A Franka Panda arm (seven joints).
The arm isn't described. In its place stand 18 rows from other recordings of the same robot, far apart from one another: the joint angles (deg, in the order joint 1, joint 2, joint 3, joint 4, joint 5, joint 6, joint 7), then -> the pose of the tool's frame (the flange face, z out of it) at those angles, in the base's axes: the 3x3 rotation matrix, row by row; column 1 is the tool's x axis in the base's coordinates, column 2 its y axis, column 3 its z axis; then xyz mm.
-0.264 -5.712 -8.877 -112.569 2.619 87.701 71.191 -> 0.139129 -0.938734 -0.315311; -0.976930 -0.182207 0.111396; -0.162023 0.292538 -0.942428; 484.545 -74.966 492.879
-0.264 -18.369 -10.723 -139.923 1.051 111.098 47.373 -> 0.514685 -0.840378 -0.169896; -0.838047 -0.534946 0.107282; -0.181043 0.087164 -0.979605; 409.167 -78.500 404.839
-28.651 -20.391 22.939 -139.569 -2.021 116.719 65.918 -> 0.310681 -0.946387 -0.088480; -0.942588 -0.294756 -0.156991; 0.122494 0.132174 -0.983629; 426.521 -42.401 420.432
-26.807 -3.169 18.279 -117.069 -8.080 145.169 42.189 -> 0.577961 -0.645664 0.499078; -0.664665 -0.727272 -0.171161; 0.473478 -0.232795 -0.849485; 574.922 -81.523 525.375
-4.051 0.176 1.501 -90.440 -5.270 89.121 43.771 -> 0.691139 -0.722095 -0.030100; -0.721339 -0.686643 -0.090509; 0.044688 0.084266 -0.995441; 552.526 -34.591 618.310
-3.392 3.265 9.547 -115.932 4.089 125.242 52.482 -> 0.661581 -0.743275 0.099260; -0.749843 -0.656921 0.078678; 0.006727 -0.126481 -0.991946; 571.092 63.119 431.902
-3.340 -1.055 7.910 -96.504 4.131 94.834 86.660 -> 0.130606 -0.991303 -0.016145; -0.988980 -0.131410 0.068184; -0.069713 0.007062 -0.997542; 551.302 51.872 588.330
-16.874 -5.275 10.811 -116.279 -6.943 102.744 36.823 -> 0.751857 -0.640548 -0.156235; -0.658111 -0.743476 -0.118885; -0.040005 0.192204 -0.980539; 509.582 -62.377 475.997
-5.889 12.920 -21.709 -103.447 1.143 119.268 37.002 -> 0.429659 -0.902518 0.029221; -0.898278 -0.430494 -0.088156; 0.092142 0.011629 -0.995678; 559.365 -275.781 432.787
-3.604 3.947 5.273 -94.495 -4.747 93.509 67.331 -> 0.421535 -0.903010 -0.082958; -0.906072 -0.415730 -0.078749; 0.036623 0.108361 -0.993437; 574.510 6.820 554.086
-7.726 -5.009 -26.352 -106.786 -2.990 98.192 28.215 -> 0.473811 -0.878123 -0.066349; -0.878771 -0.476358 0.029077; -0.057139 0.044528 -0.997373; 432.562 -307.232 540.082
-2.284 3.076 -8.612 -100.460 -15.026 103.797 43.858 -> 0.630246 -0.775545 -0.036327; -0.755790 -0.602139 -0.257314; 0.177685 0.189627 -0.965645; 566.802 -129.255 531.125
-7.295 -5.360 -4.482 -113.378 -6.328 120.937 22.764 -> 0.823937 -0.529313 0.202374; -0.512750 -0.848414 -0.131453; 0.241277 0.004542 -0.970446; 540.202 -119.147 530.454
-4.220 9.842 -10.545 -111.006 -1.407 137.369 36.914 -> 0.602441 -0.752480 0.266155; -0.754531 -0.645654 -0.117532; 0.260285 -0.130016 -0.956738; 602.396 -154.173 428.348
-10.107 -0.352 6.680 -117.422 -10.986 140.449 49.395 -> 0.619080 -0.679299 0.394072; -0.687633 -0.711265 -0.145814; 0.379341 -0.180707 -0.907439; 582.237 -34.813 484.897
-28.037 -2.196 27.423 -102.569 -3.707 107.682 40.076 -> 0.760035 -0.638243 0.122440; -0.633369 -0.769659 -0.080423; 0.145566 -0.016425 -0.989212; 564.804 -6.960 566.780
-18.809 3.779 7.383 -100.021 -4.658 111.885 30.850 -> 0.745991 -0.653966 0.125801; -0.647304 -0.756437 -0.093814; 0.156512 -0.011447 -0.987610; 584.559 -125.596 538.323
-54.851 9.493 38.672 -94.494 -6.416 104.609 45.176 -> 0.492982 -0.868902 0.044478; -0.869200 -0.494107 -0.018680; 0.038208 -0.029452 -0.998836; 574.726 -202.059 532.701
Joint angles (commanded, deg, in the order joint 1, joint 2, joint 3, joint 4, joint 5, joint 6, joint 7), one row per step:
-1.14 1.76 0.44 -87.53 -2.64 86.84 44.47
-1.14 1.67 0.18 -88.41 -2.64 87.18 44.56
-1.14 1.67 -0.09 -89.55 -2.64 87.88 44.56
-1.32 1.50 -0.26 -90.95 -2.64 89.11 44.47
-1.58 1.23 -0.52 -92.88 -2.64 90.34 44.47
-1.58 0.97 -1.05 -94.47 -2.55 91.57 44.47
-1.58 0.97 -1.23 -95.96 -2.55 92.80 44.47
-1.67 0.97 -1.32 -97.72 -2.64 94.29 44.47
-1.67 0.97 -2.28 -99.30 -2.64 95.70 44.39
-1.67 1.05 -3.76 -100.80 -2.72 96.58 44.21
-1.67 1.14 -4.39 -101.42 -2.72 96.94 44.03
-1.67 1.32 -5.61 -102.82 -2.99 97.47 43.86
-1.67 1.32 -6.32 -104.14 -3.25 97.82 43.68
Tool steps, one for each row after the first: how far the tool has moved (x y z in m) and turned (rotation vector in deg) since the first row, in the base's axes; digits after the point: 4 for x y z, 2 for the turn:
-0.0003 -0.0025 -0.0058 -0.01 0.45 -0.33
0.0004 -0.0050 -0.0141 -0.01 0.89 -0.57
0.0008 -0.0083 -0.0221 0.00 0.89 -0.78
0.0001 -0.0133 -0.0335 0.01 1.32 -1.24
-0.0006 -0.0182 -0.0423 0.11 1.42 -1.72
-0.0002 -0.0198 -0.0529 0.12 1.68 -1.85
0.0001 -0.0217 -0.0653 0.05 1.96 -1.95
-0.0004 -0.0309 -0.0763 0.07 2.13 -2.76
-0.0024 -0.0451 -0.0882 0.05 2.84 -4.01
-0.0033 -0.0511 -0.0937 0.09 3.20 -4.44
-0.0062 -0.0631 -0.1061 -0.08 4.27 -5.41
-0.0096 -0.0699 -0.1164 -0.22 5.27 -5.87

